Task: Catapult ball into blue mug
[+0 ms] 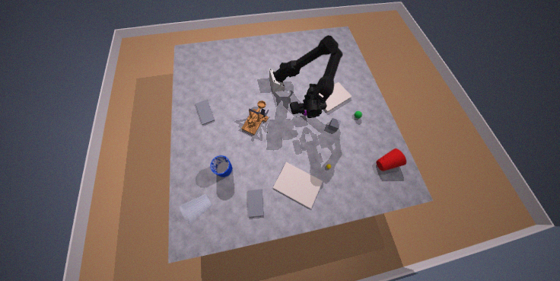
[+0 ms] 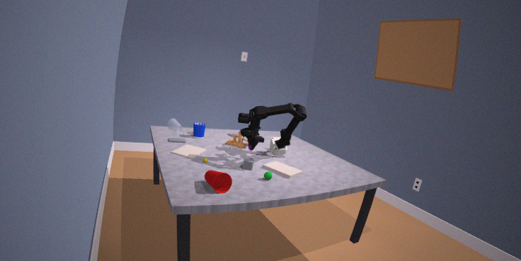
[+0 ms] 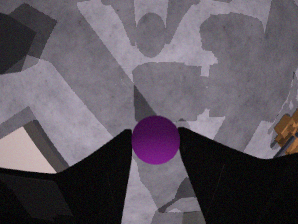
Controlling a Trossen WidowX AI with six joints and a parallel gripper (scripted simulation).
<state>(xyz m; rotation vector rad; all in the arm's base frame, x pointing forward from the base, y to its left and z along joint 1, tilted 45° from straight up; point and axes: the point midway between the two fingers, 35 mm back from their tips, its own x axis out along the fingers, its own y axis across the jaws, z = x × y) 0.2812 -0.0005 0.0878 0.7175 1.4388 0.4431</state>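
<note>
My gripper tip is 90 mm past the wooden catapult, 240 mm to the left of it and 10 mm above it. Round my gripper tip: grey cube (110 mm ahead, 140 mm to the left, 40 mm below); then purple ball (10 mm above); then yellow ball (310 mm ahead, 10 mm to the left, 50 mm below).
</note>
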